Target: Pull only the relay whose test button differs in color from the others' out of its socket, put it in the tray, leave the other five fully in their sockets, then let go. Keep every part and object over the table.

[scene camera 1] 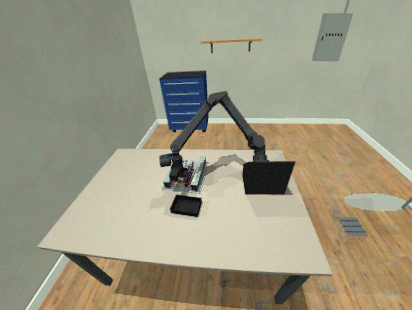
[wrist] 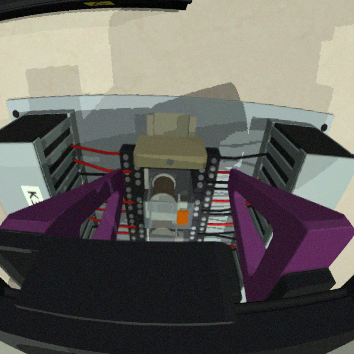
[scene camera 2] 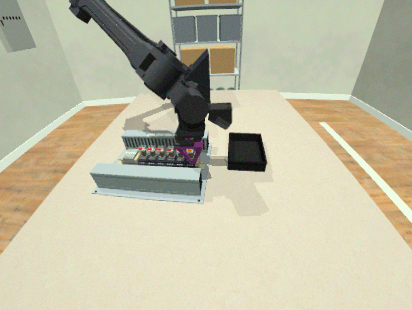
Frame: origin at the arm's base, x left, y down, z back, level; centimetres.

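Seen in the pictures: gripper, fingertip midpoint: (scene camera 1: pixel 180 182) (wrist: pixel 175 176) (scene camera 2: pixel 194 156); arm's base at its link origin: (scene camera 1: pixel 260 163).
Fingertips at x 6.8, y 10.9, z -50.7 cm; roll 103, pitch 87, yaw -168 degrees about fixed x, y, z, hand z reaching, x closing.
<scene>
Pixels of each thing's top centre, then the offset from my fingertips to it. "*": a spot on its surface instead. Level surfaces: height alone.
- relay with the orange test button, top centre: (wrist: pixel 167 217) (scene camera 2: pixel 190 148) dy -2.4, dx -1.1, dz +0.5 cm
- beige end block at its top centre: (wrist: pixel 169 161) dy +0.5, dx +0.8, dz +0.3 cm
- black tray at its top centre: (scene camera 2: pixel 246 145) (scene camera 1: pixel 186 203) dy +1.0, dx +16.1, dz +6.1 cm
- metal base plate at a spot on its surface: (wrist: pixel 100 102) * dy +4.2, dx +4.0, dz +5.2 cm
- table at its surface level: dy +4.6 cm
The relay with the orange test button (wrist: pixel 170 206) (scene camera 2: pixel 189 151) sits at the tray-side end of the socket row, beside a beige end block (wrist: pixel 170 152). The relays with red buttons (scene camera 2: pixel 160 154) stand in line beyond it; in the wrist view my gripper's body hides them. My gripper (wrist: pixel 175 176) (scene camera 2: pixel 192 157) points down over the orange-button relay. Its purple fingers are partly open, one on each side of that relay, with nothing held between them. The black tray (scene camera 1: pixel 186 205) (scene camera 2: pixel 246 151) (wrist: pixel 150 5) stands empty beside the panel.
Grey wiring ducts (scene camera 2: pixel 147 179) (wrist: pixel 15 157) flank the relay row on both sides, with red and black wires between. The metal base plate (wrist: pixel 100 102) lies under them. A black upright panel (scene camera 1: pixel 268 177) stands by the arm's base on the table (scene camera 1: pixel 125 225).
</scene>
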